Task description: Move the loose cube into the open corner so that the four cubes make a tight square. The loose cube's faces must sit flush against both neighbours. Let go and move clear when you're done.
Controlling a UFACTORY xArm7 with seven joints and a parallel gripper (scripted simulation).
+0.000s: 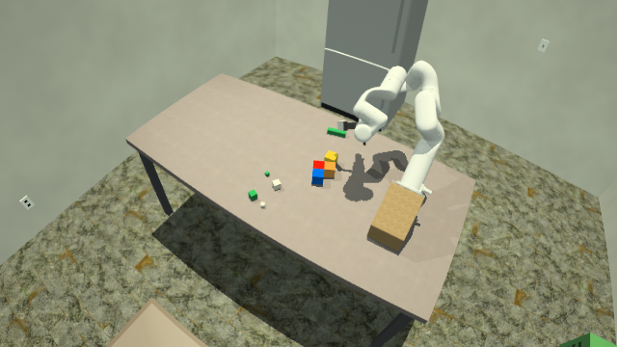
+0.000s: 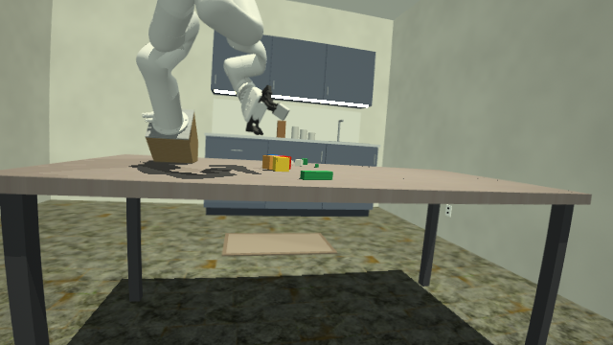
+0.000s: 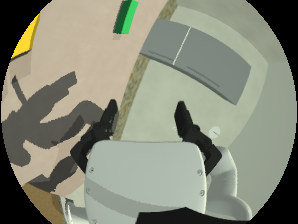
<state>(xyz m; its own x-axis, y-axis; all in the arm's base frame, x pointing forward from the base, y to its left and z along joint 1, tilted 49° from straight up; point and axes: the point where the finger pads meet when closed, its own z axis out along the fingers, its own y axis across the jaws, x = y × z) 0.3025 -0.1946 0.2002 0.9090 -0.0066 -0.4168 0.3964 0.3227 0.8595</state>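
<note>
The yellow cube lies 150 mm to the left of my hand, 150 mm below it and 100 mm ahead of it. The rest, counted from my hand: green block (160 mm below, 160 mm ahead, 70 mm to the right); then red cube (240 mm to the left, 150 mm below, 120 mm ahead); then orange cube (220 mm to the left, 150 mm below, 70 mm ahead).
</note>
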